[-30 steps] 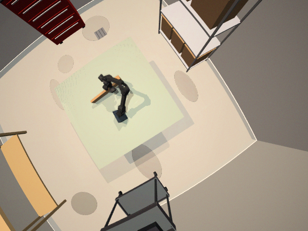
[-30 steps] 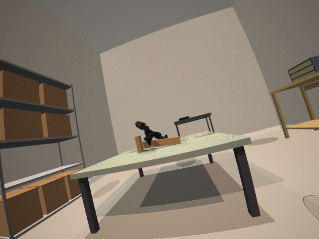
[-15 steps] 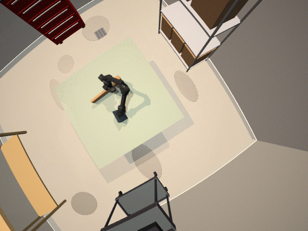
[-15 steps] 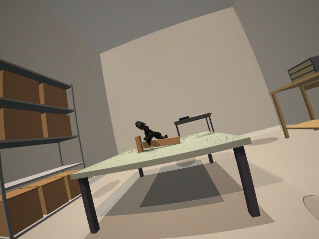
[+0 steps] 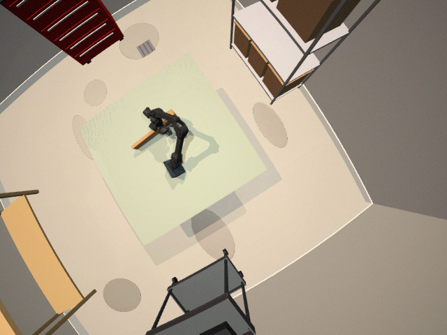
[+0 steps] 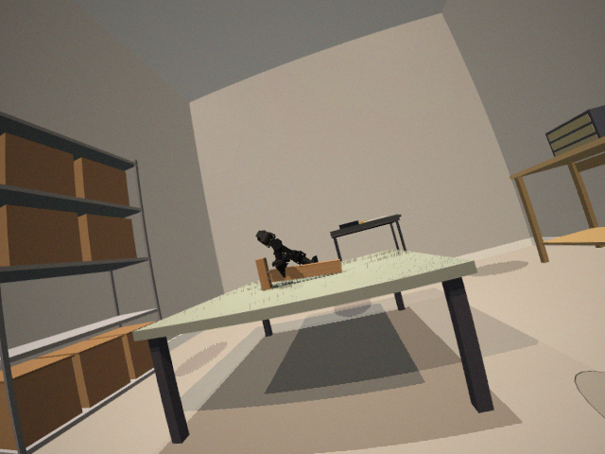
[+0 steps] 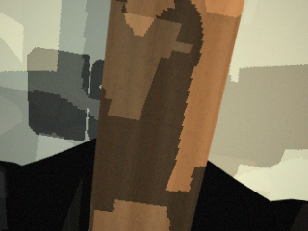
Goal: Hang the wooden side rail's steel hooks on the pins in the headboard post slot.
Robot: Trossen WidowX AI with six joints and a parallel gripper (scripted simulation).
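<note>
Right now the headboard post is 10 mm behind my gripper tip, 120 mm to the right of it and 40 mm above it.
</note>
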